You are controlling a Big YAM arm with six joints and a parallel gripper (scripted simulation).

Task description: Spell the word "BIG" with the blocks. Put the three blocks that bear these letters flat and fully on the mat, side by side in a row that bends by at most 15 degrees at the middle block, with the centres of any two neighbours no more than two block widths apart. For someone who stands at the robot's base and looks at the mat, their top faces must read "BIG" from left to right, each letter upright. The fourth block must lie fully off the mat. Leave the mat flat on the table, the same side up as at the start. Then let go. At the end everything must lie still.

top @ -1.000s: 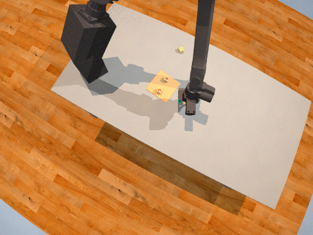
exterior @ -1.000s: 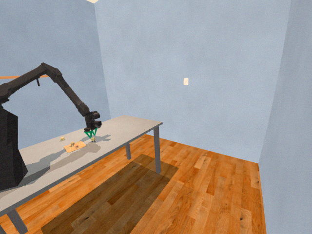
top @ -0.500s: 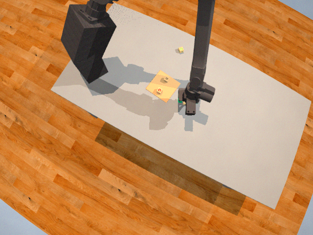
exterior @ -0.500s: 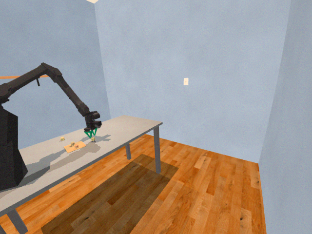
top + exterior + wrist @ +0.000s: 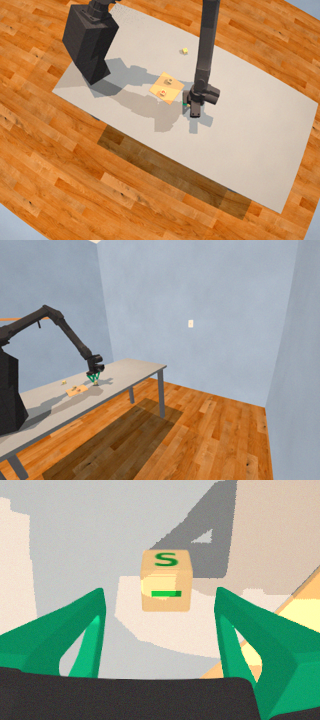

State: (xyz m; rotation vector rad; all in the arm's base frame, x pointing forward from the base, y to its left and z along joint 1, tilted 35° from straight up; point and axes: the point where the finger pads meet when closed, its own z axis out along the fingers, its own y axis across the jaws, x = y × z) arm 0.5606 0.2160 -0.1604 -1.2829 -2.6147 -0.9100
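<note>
The mat is 150 mm behind my hand, 40 mm below it and 10 mm to the right of it. The rest, counted from my hand: block: 230 mm to the left, 230 mm behind, 20 mm below.
</note>
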